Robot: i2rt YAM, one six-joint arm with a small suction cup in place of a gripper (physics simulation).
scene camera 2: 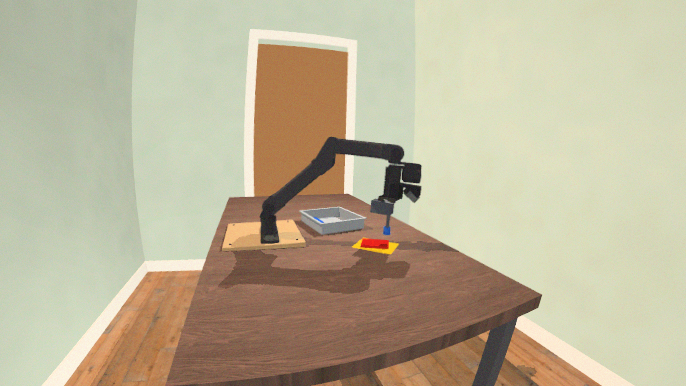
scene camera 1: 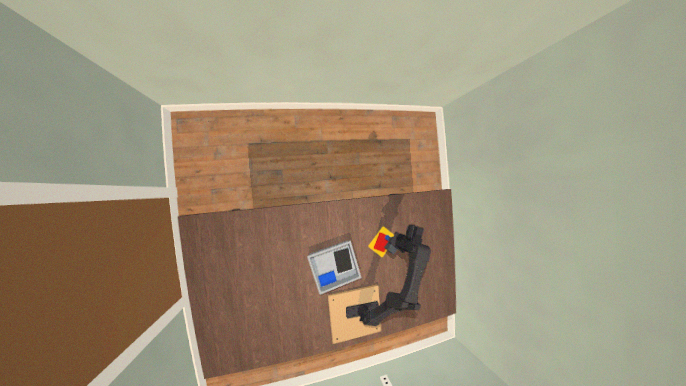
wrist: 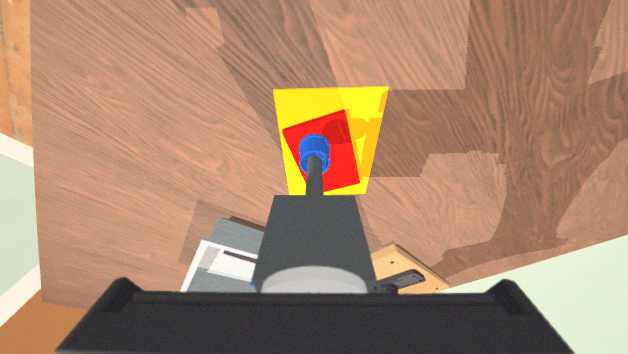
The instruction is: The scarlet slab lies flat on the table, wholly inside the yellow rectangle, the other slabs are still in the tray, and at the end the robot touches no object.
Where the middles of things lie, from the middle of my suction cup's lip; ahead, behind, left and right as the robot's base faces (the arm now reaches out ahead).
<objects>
The scarlet slab [wrist: 342, 172] lies 4 cm behind my suction cup, 2 cm to the left of it and 5 cm below it. Also, from my suction cup: grey tray [scene camera 1: 323, 261] (13 cm behind, 31 cm to the left, 3 cm below); then yellow rectangle [wrist: 364, 106] (4 cm behind, 1 cm to the left, 6 cm below).
</objects>
